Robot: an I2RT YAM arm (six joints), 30 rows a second.
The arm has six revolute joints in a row. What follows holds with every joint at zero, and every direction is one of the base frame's. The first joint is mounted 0.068 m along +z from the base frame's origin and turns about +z. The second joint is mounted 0.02 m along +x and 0.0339 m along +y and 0.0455 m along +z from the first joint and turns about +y. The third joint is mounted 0.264 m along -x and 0.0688 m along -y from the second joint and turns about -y. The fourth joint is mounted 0.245 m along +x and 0.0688 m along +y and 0.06 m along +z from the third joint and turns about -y. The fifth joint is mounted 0.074 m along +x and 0.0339 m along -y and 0.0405 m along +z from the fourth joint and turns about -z. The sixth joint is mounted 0.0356 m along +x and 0.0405 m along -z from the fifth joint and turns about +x. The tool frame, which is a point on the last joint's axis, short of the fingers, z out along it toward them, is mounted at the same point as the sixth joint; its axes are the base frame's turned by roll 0, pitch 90 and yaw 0 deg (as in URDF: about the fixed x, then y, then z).
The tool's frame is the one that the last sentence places.
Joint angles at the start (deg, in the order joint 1, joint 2, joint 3, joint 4, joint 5, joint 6):
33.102 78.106 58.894 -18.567 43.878 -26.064
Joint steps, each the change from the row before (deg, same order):
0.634 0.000 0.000 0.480 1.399 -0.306
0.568 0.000 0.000 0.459 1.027 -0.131
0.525 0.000 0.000 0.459 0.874 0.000
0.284 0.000 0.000 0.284 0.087 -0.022
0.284 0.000 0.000 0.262 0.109 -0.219
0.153 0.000 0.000 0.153 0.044 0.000
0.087 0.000 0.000 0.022 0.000 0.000
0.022 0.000 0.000 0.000 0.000 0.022
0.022 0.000 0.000 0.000 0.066 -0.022
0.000 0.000 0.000 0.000 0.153 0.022
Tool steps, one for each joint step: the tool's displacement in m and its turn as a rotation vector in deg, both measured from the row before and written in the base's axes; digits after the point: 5 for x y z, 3 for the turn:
-0.00121 0.00238 0.00103 -0.710 -0.786 -0.343
-0.00109 0.00226 0.00091 -0.369 -0.690 -0.196
-0.00100 0.00215 0.00087 -0.169 -0.674 -0.177
-0.00050 0.00139 0.00042 0.102 -0.256 0.223
-0.00053 0.00136 0.00039 -0.092 -0.189 0.283
-0.00028 0.00075 0.00022 0.068 -0.140 0.117
-0.00021 0.00040 0.00003 0.013 -0.018 0.087
-0.00006 0.00010 0.00000 0.019 -0.006 0.013
-0.00006 0.00006 0.00002 -0.051 -0.016 -0.023
-0.00001 -0.00009 0.00004 -0.053 -0.058 -0.133

